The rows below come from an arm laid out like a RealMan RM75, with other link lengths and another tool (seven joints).
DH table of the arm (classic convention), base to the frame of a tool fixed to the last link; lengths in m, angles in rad. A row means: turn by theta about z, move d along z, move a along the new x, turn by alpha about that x. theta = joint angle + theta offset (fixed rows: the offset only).
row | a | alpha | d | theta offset
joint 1 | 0.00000 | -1.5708 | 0.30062 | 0.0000
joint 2 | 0.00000 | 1.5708 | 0.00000 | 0.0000
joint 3 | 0.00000 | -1.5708 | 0.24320 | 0.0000
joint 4 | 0.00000 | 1.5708 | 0.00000 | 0.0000
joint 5 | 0.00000 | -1.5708 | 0.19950 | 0.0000
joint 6 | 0.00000 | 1.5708 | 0.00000 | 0.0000
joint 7 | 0.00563 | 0.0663 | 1.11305 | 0.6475
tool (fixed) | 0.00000 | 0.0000 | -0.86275 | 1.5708
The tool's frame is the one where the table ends.
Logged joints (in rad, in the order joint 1, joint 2, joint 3, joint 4, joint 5, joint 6, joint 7), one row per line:
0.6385, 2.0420, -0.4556, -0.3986, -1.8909, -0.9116, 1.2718
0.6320, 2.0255, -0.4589, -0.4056, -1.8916, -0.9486, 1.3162
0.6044, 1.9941, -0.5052, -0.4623, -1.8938, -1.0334, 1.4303
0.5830, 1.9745, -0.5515, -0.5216, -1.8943, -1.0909, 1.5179
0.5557, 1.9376, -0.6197, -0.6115, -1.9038, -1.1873, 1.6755
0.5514, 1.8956, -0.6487, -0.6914, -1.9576, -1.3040, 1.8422
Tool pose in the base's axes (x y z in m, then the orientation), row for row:
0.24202, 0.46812, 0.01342, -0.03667, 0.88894, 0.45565, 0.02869
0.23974, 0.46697, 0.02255, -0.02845, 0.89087, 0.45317, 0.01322
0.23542, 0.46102, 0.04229, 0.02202, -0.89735, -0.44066, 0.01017
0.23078, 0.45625, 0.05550, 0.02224, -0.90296, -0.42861, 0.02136
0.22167, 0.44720, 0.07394, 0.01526, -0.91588, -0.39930, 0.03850
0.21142, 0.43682, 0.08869, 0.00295, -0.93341, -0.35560, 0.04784
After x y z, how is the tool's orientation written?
As a quaternion, x y z w.
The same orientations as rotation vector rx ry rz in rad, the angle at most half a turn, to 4 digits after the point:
-0.1131, 2.7428, 1.4059
-0.0886, 2.7754, 1.4118
0.0687, -2.8010, -1.3755
0.0689, -2.7988, -1.3285
0.0468, -2.8089, -1.2246
0.0090, -2.8463, -1.0844

